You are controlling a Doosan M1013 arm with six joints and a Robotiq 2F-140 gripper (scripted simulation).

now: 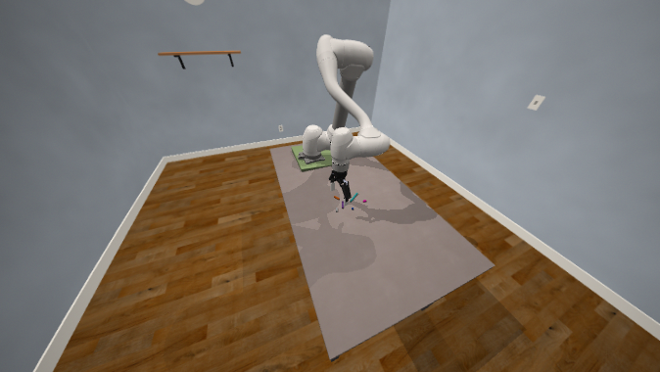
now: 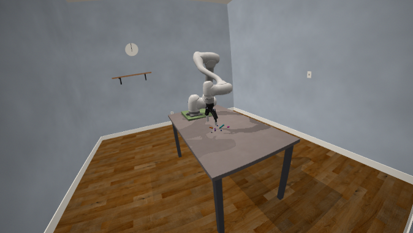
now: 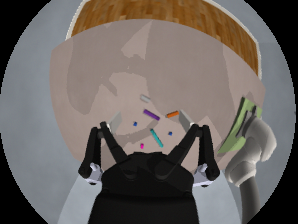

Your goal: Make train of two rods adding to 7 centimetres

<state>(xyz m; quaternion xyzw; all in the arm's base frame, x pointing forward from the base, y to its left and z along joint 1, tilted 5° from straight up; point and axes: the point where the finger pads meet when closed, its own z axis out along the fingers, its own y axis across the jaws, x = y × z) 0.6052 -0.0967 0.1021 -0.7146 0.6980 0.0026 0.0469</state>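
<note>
My hand is 20 mm short of the grey rod, 20 mm to the left of it and 90 mm above it. Round my hand: orange rod: 80 mm behind, 30 mm to the left, 90 mm below; purple rod: 40 mm to the left, 90 mm below; blue rod: 80 mm behind, 110 mm to the left, 90 mm below.
</note>
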